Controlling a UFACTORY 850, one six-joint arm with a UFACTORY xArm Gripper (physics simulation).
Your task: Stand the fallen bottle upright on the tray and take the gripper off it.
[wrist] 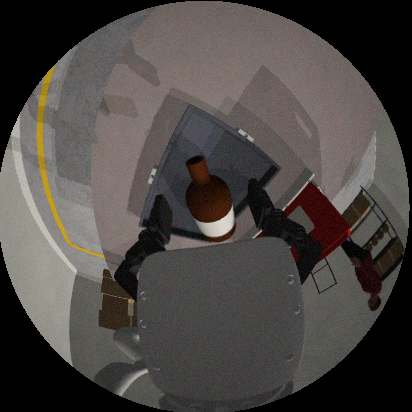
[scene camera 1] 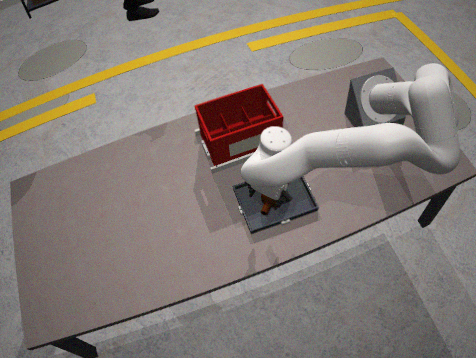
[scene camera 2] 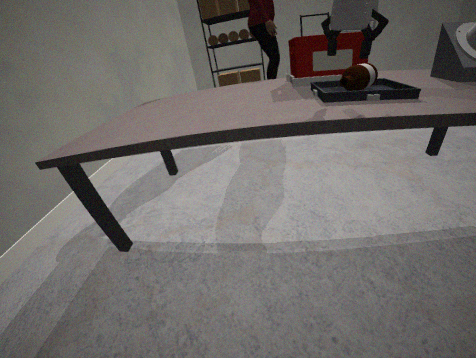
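The brown bottle with a white label lies on its side on the dark tray. In the wrist view its neck points up and slightly left, away from the gripper body, and its labelled base end is nearest the gripper. My gripper is open and empty, pointing down. In scene camera 2 its fingertips are above the bottle, apart from it. In the wrist view the fingers stand on either side of the bottle. The arm hides part of the bottle in scene camera 1.
A red divided crate stands behind the tray, with a pale strip along its foot. The arm's base is mounted on a grey block at the right of the table. A person and a shelf stand beyond the table.
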